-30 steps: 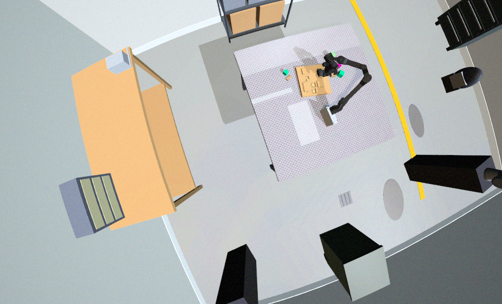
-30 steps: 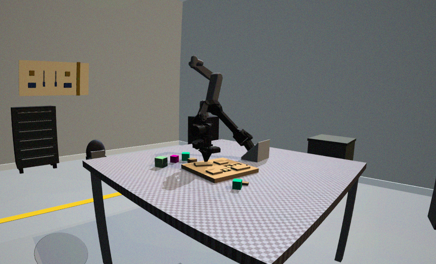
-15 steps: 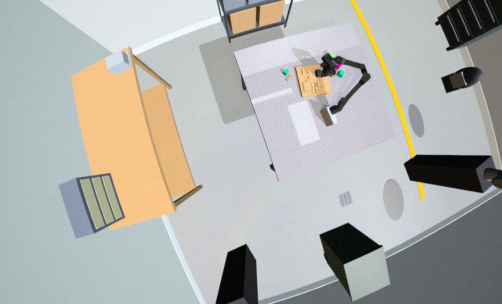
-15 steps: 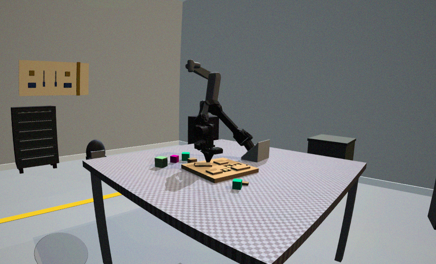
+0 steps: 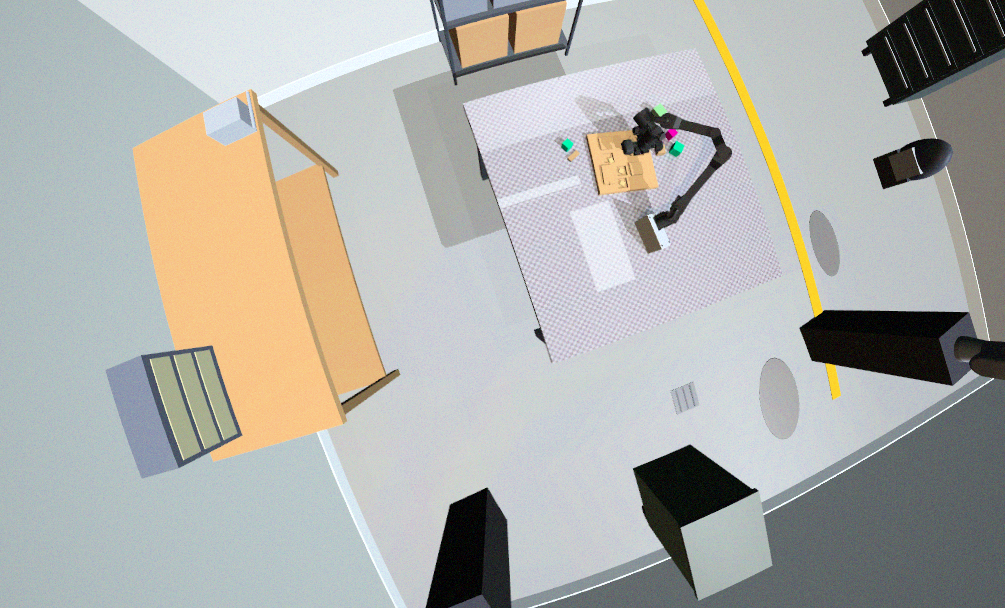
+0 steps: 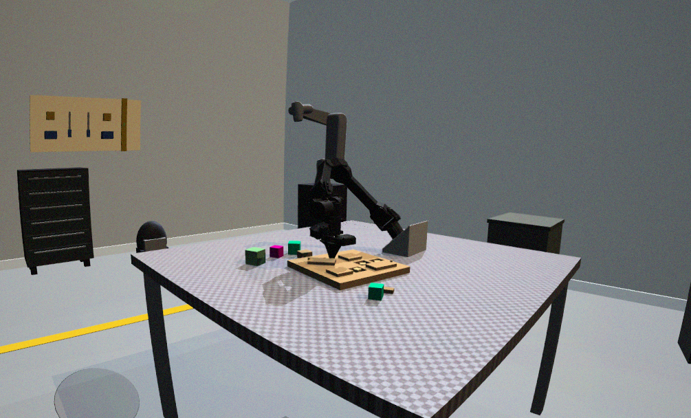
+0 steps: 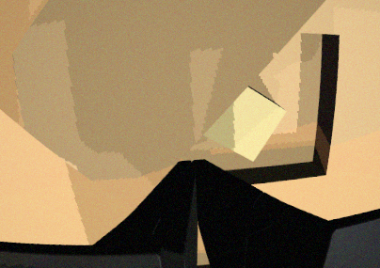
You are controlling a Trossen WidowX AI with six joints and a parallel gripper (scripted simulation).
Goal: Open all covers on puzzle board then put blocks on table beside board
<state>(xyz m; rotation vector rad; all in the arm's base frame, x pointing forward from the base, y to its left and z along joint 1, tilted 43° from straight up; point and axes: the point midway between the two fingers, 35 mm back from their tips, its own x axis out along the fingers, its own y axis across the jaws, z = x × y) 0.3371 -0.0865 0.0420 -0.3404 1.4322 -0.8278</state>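
My gripper tip is now 1 cm short of the puzzle board and 7 cm to the right of it. The rest, counted from my gripper tip: magenta block: 2 cm ahead, 24 cm to the right; light green block: 14 cm ahead, 23 cm to the right.
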